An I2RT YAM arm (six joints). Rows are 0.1 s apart.
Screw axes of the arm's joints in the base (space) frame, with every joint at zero. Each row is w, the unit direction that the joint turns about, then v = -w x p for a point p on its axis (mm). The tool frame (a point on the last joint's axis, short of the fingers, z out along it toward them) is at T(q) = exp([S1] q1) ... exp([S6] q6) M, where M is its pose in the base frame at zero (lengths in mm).
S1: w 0 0 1 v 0 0 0
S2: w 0 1 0 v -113.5 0 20
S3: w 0 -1 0 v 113.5 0 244
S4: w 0 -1 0 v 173.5 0 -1
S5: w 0 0 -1 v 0 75 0
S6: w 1 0 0 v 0 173.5 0
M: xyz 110.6 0 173.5 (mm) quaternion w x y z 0.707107 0 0.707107 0
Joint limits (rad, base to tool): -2.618..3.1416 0..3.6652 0..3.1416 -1.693..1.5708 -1.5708..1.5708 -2.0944..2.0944
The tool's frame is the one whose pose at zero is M.
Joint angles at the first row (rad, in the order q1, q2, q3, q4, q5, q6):
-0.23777, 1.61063, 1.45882, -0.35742, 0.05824, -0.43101
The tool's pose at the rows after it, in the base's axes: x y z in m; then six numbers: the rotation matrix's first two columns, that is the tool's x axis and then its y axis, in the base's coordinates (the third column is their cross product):
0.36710, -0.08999, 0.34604, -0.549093, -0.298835, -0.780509, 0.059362, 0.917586, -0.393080
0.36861, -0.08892, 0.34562, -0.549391, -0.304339, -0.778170, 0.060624, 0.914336, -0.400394
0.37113, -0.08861, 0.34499, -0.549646, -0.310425, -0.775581, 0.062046, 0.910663, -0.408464
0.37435, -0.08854, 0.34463, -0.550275, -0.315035, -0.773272, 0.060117, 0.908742, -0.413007
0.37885, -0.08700, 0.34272, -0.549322, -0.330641, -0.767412, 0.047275, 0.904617, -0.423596
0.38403, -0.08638, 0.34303, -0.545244, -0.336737, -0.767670, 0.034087, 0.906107, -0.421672
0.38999, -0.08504, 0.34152, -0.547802, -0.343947, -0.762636, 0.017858, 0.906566, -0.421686
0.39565, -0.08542, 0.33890, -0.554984, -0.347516, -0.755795, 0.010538, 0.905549, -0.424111
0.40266, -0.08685, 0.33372, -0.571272, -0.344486, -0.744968, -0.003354, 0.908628, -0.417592
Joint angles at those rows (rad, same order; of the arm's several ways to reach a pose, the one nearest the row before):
-0.23464, 1.61258, 1.46020, -0.35628, 0.06121, -0.43244
-0.23014, 1.61660, 1.46184, -0.35168, 0.07006, -0.43639
-0.22709, 1.62490, 1.46702, -0.34592, 0.07815, -0.44173
-0.22473, 1.63669, 1.47809, -0.34515, 0.08138, -0.44578
-0.21822, 1.65159, 1.48662, -0.33902, 0.08207, -0.45918
-0.21476, 1.67065, 1.50917, -0.34352, 0.07176, -0.46268
-0.20882, 1.69349, 1.53206, -0.35243, 0.06596, -0.46790
-0.20670, 1.71673, 1.55184, -0.35875, 0.06750, -0.47243
-0.20705, 1.74904, 1.57828, -0.37755, 0.06233, -0.47288

